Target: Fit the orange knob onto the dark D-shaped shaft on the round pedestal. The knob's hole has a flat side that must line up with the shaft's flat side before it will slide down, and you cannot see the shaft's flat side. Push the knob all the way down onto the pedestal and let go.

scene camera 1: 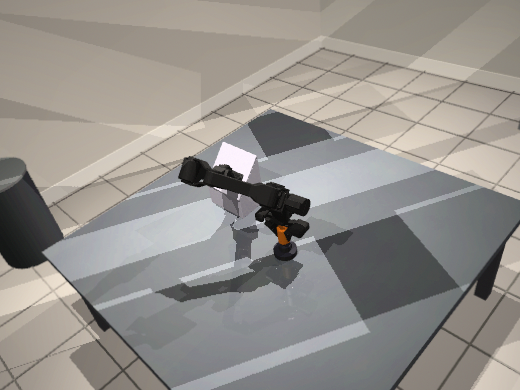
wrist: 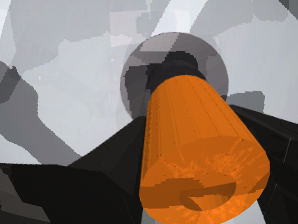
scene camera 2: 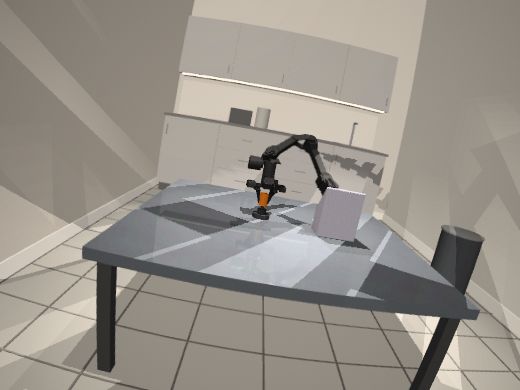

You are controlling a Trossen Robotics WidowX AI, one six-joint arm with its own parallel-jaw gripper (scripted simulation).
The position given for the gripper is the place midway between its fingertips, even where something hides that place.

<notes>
In view: the gripper [scene camera 1: 283, 238], an orange knob [wrist: 198, 154] and a round dark pedestal [wrist: 162, 56].
The gripper shows as well in the wrist view [wrist: 186, 119].
</notes>
